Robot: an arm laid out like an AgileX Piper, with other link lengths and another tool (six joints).
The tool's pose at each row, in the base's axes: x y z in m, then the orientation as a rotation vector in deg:
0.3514, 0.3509, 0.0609, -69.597, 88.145, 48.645
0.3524, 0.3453, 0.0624, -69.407, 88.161, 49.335
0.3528, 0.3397, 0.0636, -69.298, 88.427, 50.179
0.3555, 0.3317, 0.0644, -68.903, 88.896, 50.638
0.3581, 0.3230, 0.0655, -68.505, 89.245, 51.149
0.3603, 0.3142, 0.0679, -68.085, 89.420, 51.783
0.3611, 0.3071, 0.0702, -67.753, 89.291, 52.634
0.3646, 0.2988, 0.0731, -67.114, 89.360, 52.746
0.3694, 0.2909, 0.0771, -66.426, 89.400, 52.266
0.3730, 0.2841, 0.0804, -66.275, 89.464, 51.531
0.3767, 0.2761, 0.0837, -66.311, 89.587, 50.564
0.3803, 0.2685, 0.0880, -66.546, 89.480, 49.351
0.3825, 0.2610, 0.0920, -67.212, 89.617, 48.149
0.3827, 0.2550, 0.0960, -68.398, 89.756, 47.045
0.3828, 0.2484, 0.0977, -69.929, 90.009, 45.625
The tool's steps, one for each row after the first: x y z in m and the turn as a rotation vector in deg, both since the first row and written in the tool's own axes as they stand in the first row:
0.0002, -0.0025, -0.0053, -0.339, -0.252, 0.421
0.0007, -0.0044, -0.0107, -0.818, -0.316, 1.031
0.0021, -0.0091, -0.0176, -0.870, -0.297, 1.680
0.0035, -0.0139, -0.0253, -0.961, -0.375, 2.285
0.0037, -0.0184, -0.0335, -1.127, -0.614, 2.860
0.0036, -0.0212, -0.0405, -1.500, -1.068, 3.333
0.0031, -0.0268, -0.0480, -1.201, -1.380, 3.677
0.0014, -0.0337, -0.0552, -0.482, -1.608, 3.733
0.0001, -0.0390, -0.0615, 0.095, -1.478, 3.468
-0.0008, -0.0448, -0.0689, 0.717, -1.153, 3.050
-0.0028, -0.0505, -0.0762, 1.377, -0.828, 2.301
-0.0046, -0.0547, -0.0837, 1.781, -0.097, 1.533
-0.0066, -0.0566, -0.0903, 1.808, 0.892, 0.616
-0.0063, -0.0585, -0.0969, 1.831, 2.230, -0.511

